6 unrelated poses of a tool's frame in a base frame.
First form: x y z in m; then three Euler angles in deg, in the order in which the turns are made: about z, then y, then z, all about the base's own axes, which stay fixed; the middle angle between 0 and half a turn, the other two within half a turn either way.
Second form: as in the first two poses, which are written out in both.
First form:
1: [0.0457, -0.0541, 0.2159, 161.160, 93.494, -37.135]
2: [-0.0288, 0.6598, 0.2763, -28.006, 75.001, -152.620]
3: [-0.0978, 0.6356, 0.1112, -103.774, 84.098, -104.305]
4: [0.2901, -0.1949, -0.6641, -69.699, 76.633, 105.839]
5: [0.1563, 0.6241, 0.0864, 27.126, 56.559, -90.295]
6: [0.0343, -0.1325, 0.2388, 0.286, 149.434, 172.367]
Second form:
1: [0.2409, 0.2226, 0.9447, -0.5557, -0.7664, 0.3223, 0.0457, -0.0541, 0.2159]
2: [-0.4188, 0.3119, -0.8528, 0.2981, -0.8399, -0.4536, -0.0288, 0.6598, 0.2763]
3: [-0.9351, 0.2637, 0.2368, -0.2554, -0.0379, -0.9661, -0.0978, 0.6356, 0.1112]
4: [0.8804, 0.3331, -0.3376, -0.3930, 0.1139, -0.9125, 0.2901, -0.1949, -0.6641]
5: [0.4534, -0.4928, -0.7427, 0.8913, 0.2467, 0.3805, 0.1563, 0.6241, 0.0864]
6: [0.8527, -0.1193, -0.5085, -0.1371, -0.9906, 0.0025, 0.0343, -0.1325, 0.2388]
